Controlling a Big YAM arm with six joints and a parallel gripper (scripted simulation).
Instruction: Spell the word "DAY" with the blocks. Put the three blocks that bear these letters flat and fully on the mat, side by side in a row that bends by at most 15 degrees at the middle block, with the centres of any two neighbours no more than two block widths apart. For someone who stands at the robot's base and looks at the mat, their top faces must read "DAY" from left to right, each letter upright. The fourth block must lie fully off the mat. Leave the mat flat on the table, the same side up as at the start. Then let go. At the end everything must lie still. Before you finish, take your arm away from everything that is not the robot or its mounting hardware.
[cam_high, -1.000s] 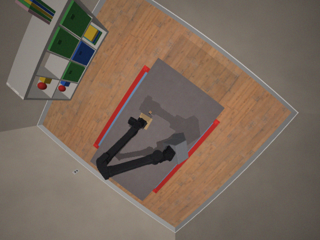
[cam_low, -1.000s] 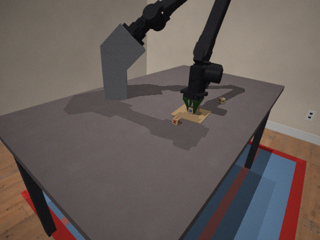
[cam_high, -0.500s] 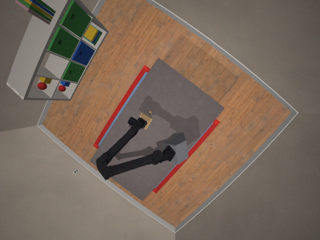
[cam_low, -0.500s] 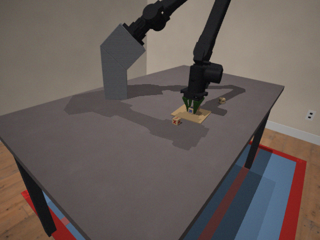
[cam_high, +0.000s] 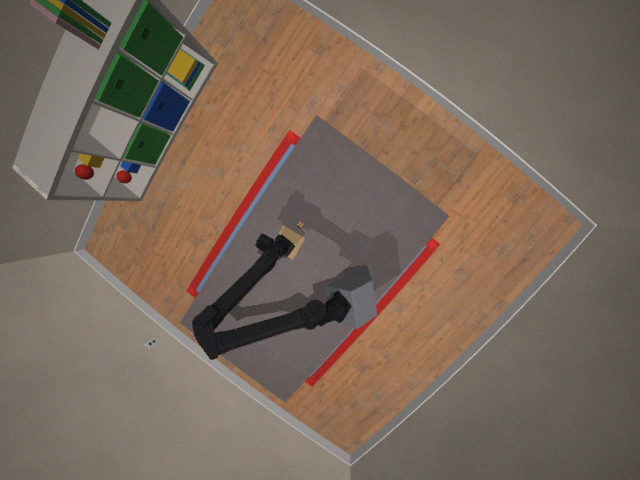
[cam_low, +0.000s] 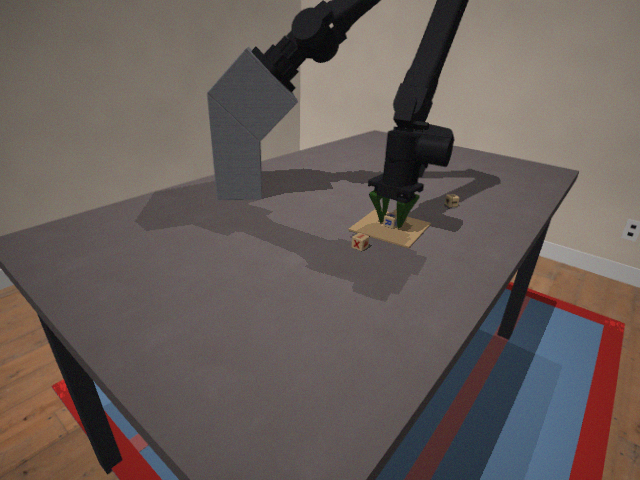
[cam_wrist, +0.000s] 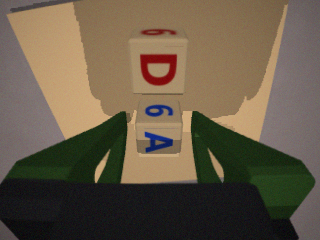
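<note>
My gripper is now 10 mm above the tan mat. The rest, counted from my hand: wooden block (10 mm ahead, 120 mm to the right).
</note>
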